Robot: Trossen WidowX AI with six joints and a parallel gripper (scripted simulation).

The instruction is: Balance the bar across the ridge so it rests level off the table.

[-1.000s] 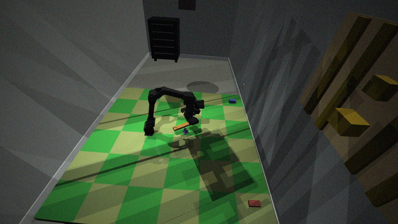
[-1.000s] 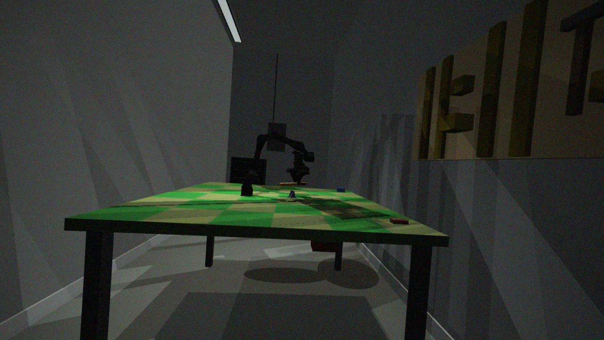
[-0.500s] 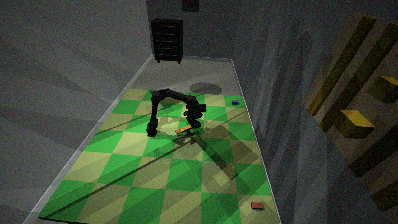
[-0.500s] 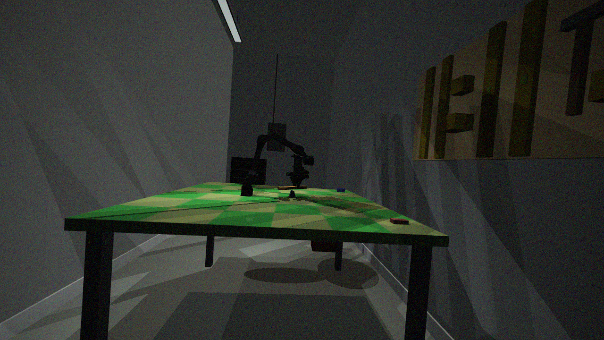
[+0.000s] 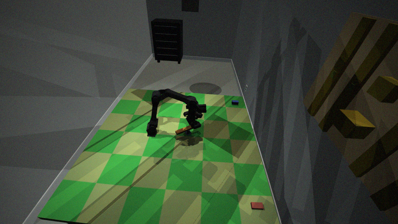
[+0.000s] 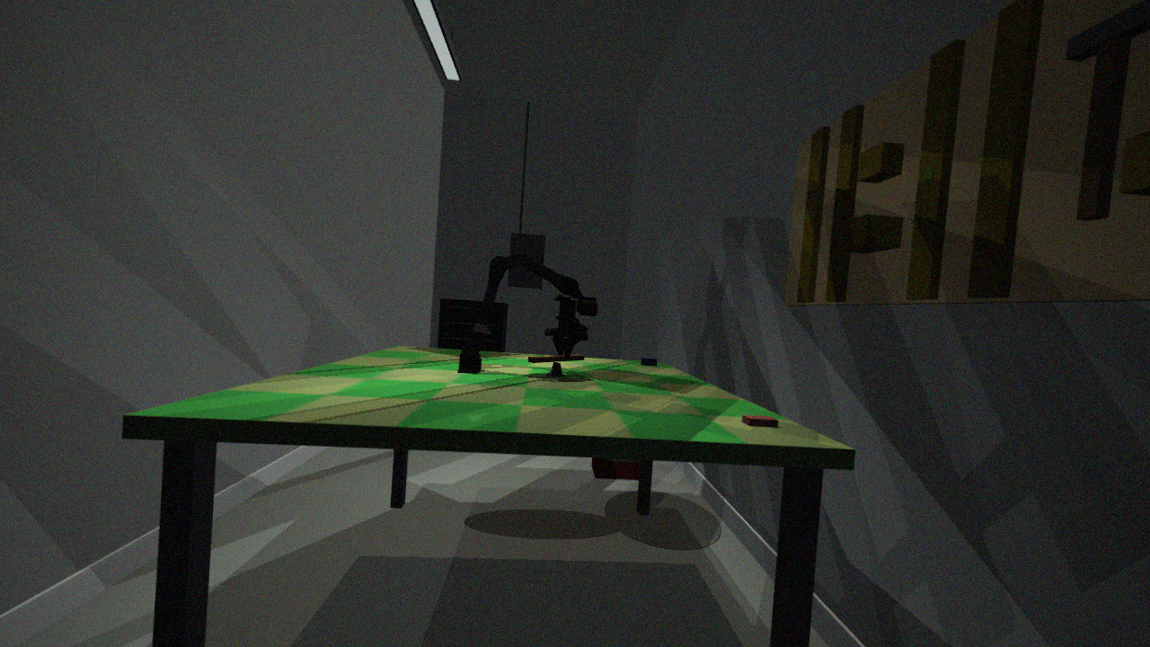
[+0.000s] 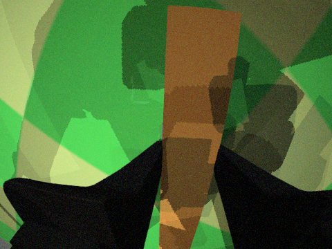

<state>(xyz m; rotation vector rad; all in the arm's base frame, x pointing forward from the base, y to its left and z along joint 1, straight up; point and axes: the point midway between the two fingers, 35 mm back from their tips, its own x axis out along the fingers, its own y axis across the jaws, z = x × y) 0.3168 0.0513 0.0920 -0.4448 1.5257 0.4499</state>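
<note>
My gripper tip is 20 mm to the left of the orange bar and 20 mm past it. Round my gripper tip: flat red block (550 mm to the right, 420 mm ahead, 50 mm below); small blue block (450 mm to the left, 420 mm ahead, 40 mm below).
</note>
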